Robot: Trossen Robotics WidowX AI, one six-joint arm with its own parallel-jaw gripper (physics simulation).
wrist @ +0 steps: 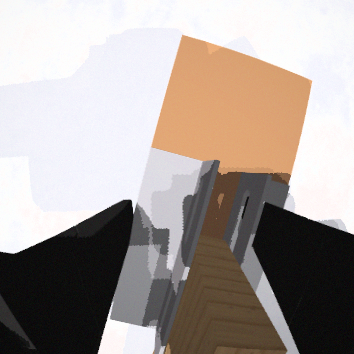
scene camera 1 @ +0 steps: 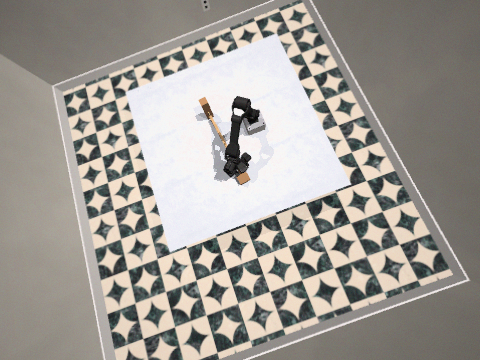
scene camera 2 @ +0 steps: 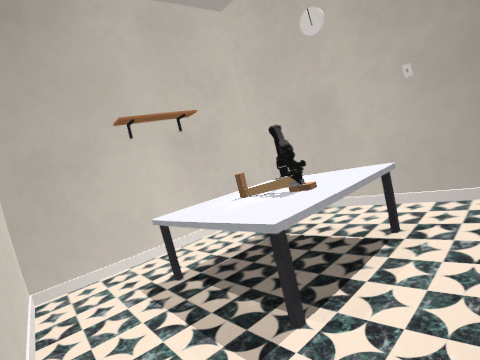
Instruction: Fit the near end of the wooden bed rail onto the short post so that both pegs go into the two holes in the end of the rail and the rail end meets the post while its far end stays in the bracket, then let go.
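Seen in the pictures: gripper, between the fingertips: (wrist: 187, 206); arm's base, origin of its link: (scene camera 1: 252, 118) (scene camera 2: 285, 175).
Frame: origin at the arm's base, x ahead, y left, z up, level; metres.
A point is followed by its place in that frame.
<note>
The short post (scene camera 1: 243, 178) @[x 0.201, y 0.365, z -0.044 m] (scene camera 2: 303, 187) @[x 0.242, y 0.346, z -0.060 m] (wrist: 240, 110) @[x 0.202, y 0.361, z -0.044 m] lies low on the table; in the wrist view its orange top shows. Grey plates (wrist: 160, 185) @[x 0.179, y 0.309, z -0.042 m] adjoin it on both sides of the rail. The wooden rail (scene camera 1: 218, 131) @[x 0.254, y -0.004, z -0.008 m] (scene camera 2: 267, 187) @[x 0.255, y 0.049, z -0.032 m] (wrist: 222, 290) @[x 0.209, y 0.291, z 0.002 m] runs from the post area to the upright block (scene camera 1: 205, 107) @[x 0.280, y -0.163, z 0.066 m] (scene camera 2: 241, 185) @[x 0.301, y -0.168, z 0.013 m] at its far end. The pegs and holes cannot be made out, nor whether the rail end meets the post. My gripper (scene camera 1: 238, 170) @[x 0.196, y 0.305, z -0.042 m] (scene camera 2: 299, 180) @[x 0.196, y 0.305, z -0.042 m] (wrist: 187, 206) @[x 0.196, y 0.305, z -0.042 m] is partly open, its fingers straddling the rail with visible gaps to its sides.
The white table (scene camera 1: 200, 215) @[x 0.568, y 0.501, z -0.080 m] (scene camera 2: 220, 215) @[x 0.733, y 0.133, z -0.080 m] carries everything. My arm (scene camera 1: 234, 132) @[x 0.166, y 0.191, z 0.308 m] (scene camera 2: 284, 150) @[x 0.248, y 0.271, z 0.186 m] arches from its grey base (scene camera 1: 256, 125) @[x -0.006, y 0.056, z 0.002 m] beside the rail. A wooden shelf (scene camera 2: 155, 118) and a clock (scene camera 2: 312, 21) hang on the walls.
</note>
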